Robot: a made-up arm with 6 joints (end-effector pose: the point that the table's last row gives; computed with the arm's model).
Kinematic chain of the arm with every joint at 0, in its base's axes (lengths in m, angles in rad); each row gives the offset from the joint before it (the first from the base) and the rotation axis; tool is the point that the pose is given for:
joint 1: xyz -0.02 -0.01 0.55 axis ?
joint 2: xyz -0.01 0 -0.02 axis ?
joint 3: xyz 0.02 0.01 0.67 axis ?
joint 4: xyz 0 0.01 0 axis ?
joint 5: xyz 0.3 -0.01 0 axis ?
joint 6: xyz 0 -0.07 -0.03 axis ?
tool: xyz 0 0.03 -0.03
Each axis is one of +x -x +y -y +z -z.
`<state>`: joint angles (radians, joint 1 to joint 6).
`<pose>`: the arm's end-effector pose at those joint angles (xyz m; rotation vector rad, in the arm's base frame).
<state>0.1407 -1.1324 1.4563 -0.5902 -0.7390 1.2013</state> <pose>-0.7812 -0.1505 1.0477 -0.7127 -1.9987 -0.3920</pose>
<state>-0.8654 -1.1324 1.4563 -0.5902 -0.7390 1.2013</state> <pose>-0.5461 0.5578 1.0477 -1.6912 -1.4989 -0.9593</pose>
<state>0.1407 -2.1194 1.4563 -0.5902 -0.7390 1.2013</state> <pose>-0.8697 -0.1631 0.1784 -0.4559 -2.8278 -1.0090</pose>
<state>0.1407 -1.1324 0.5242 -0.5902 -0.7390 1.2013</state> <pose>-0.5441 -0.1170 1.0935 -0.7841 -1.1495 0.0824</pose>
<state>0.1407 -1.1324 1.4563 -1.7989 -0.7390 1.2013</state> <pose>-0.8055 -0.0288 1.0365 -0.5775 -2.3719 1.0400</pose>
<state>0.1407 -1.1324 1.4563 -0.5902 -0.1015 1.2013</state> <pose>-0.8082 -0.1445 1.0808 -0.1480 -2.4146 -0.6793</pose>
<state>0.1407 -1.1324 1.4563 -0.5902 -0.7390 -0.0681</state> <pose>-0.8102 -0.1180 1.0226 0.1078 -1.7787 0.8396</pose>
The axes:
joint 1: +z
joint 2: +y
joint 3: -y
joint 4: -x
joint 5: -y
joint 6: -x

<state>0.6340 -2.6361 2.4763 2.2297 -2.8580 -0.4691</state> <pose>-0.2544 -0.0867 -0.3094 -1.8705 0.0696 -2.0292</pose>
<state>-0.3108 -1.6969 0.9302 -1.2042 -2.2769 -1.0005</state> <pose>-0.8876 0.2618 0.6325 0.0263 0.0917 0.4803</pose>
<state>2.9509 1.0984 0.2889 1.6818 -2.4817 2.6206</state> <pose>-0.8937 0.1095 0.6901 1.6843 0.0308 1.0572</pose>
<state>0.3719 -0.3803 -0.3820 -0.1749 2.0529 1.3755</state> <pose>0.1214 -0.0486 1.1707 -0.4178 -1.5613 -1.2146</pose>
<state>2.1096 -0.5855 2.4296 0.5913 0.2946 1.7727</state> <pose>0.4181 -0.5396 1.1175 0.7513 -0.3666 -1.1764</pose>
